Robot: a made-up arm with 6 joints.
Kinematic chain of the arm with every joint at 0, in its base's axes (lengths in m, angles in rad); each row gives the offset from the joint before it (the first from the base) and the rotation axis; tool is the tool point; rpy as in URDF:
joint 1: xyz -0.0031 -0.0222 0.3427 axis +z
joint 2: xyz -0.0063 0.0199 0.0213 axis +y
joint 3: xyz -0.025 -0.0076 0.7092 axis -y
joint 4: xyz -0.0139 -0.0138 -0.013 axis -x
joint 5: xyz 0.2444 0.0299 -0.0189 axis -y
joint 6: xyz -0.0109 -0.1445 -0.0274 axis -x
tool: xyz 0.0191 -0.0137 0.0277 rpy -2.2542 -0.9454 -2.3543
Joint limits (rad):
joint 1: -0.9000..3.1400
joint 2: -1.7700..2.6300
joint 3: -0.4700..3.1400
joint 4: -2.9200..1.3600
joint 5: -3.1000..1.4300
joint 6: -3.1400..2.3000
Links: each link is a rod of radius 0.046 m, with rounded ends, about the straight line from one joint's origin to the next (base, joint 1, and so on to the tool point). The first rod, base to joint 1, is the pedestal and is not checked.
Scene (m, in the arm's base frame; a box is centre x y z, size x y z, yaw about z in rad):
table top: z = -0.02
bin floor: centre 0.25 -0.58 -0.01 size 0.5 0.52 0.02 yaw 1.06
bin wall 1: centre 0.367 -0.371 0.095 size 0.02 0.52 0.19 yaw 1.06
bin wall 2: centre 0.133 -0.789 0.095 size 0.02 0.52 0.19 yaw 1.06
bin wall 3: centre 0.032 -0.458 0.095 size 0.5 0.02 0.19 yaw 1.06
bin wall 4: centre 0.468 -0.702 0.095 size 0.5 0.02 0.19 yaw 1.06
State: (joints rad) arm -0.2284 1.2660 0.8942 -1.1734 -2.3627 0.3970
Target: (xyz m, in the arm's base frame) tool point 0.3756 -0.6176 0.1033
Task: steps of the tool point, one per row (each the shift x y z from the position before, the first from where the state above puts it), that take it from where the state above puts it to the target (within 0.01 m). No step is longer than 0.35 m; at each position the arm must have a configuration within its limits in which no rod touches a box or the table.
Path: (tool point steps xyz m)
1: 0.0153 0.1747 0.2928
2: -0.1390 0.1412 0.2879
3: -0.2544 0.0210 0.2229
4: -0.2706 -0.1380 0.1050
5: -0.1760 -0.2561 -0.0388
6: -0.0196 -0.2698 -0.1705
7: 0.1173 -0.1711 -0.2555
8: 0.1714 -0.0135 -0.2758
9: 0.1340 0.1244 -0.2367
10: 0.0053 -0.0067 -0.1104
11: -0.0053 0.0067 -0.1138

